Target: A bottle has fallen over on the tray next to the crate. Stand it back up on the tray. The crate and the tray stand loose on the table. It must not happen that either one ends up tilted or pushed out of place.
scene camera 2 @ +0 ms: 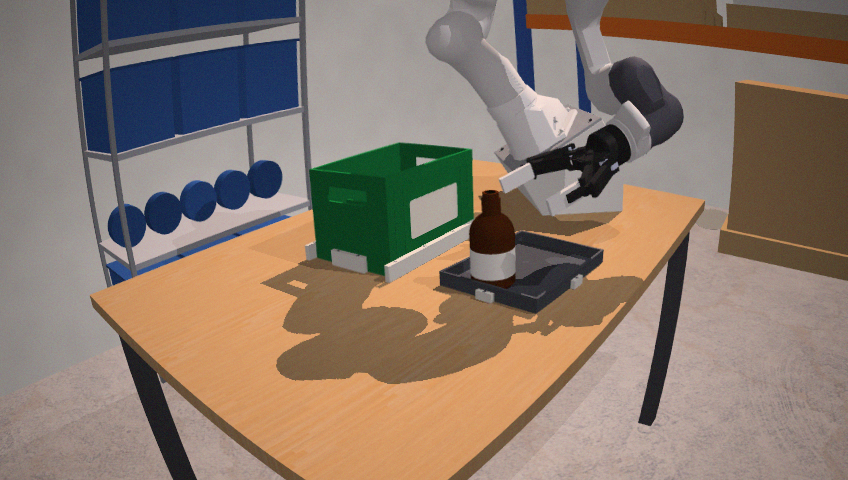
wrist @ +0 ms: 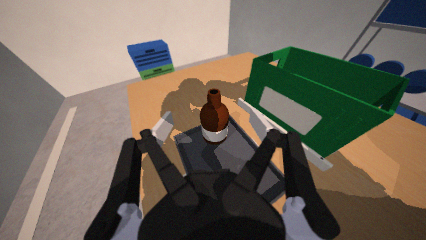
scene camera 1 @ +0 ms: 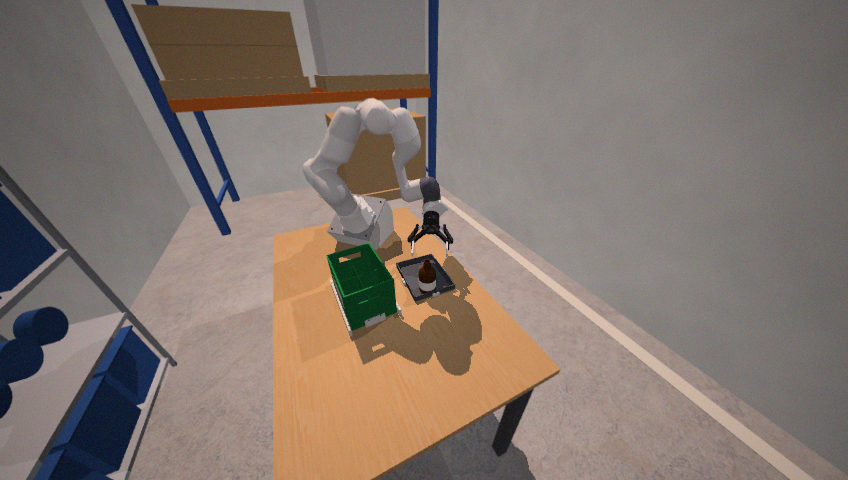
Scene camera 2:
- gripper: 524, 196
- dark tray: 541, 261
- green crate: 408, 206
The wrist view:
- gripper: 211, 116
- dark tray: 196, 154
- green crate: 326, 118
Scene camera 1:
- gripper: 429, 255
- dark tray: 409, 269
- green crate: 367, 276
